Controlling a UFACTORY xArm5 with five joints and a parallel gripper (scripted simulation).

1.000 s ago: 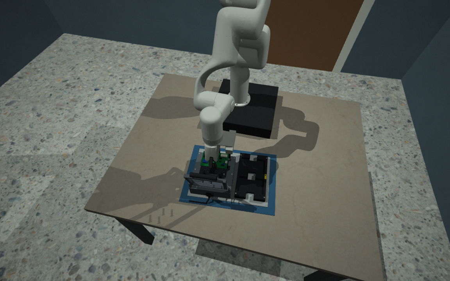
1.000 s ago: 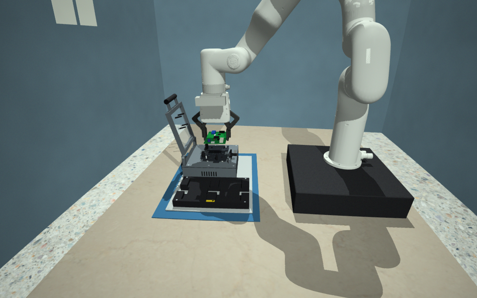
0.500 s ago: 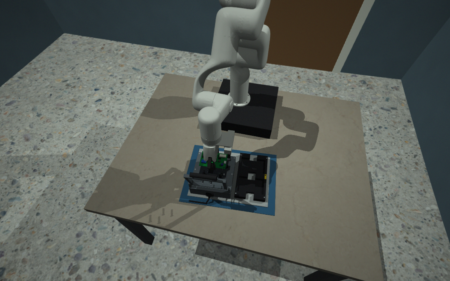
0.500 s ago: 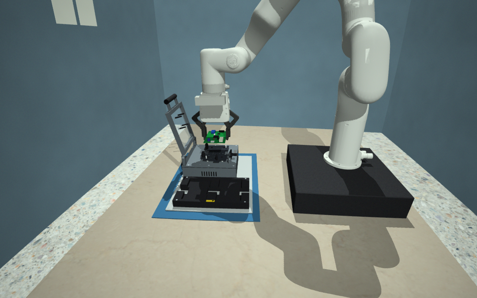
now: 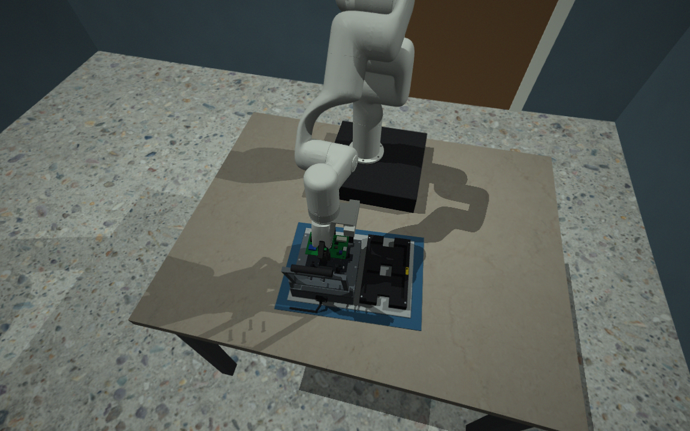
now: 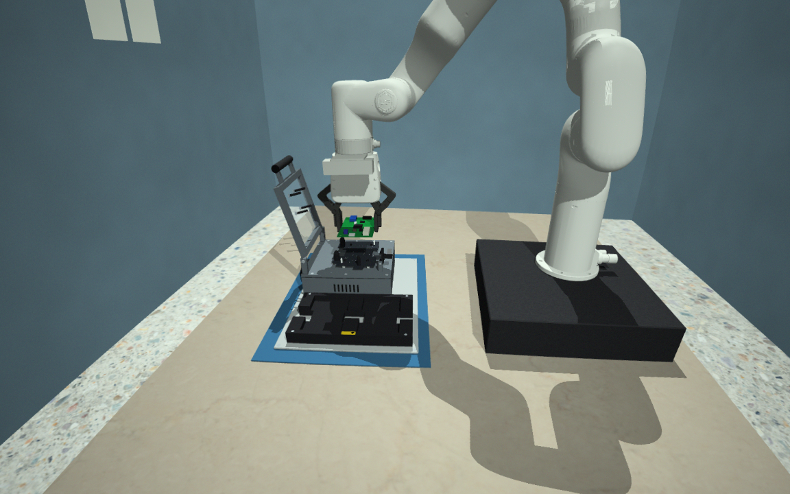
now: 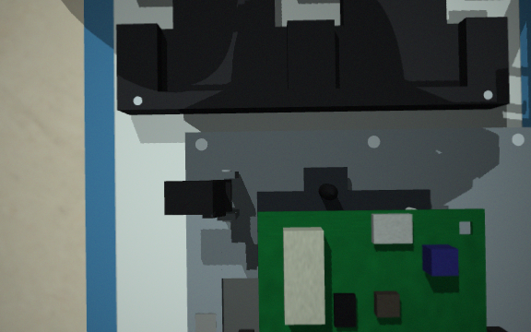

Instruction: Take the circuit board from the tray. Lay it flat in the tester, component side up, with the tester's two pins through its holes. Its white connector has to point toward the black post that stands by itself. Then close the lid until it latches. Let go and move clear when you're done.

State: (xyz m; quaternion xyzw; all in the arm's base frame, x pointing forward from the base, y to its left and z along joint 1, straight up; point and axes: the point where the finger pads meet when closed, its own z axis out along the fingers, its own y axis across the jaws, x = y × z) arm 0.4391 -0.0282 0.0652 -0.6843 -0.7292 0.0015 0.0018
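The grey tester is 40 mm to the left of my hand, 30 mm ahead of it and 20 mm below it. Also, from my hand: framed lid 130 mm ahead, 50 mm above, 10 mm to the left; then green circuit board right at my hand; then black nest 60 mm below, 10 mm to the left, 10 mm ahead.
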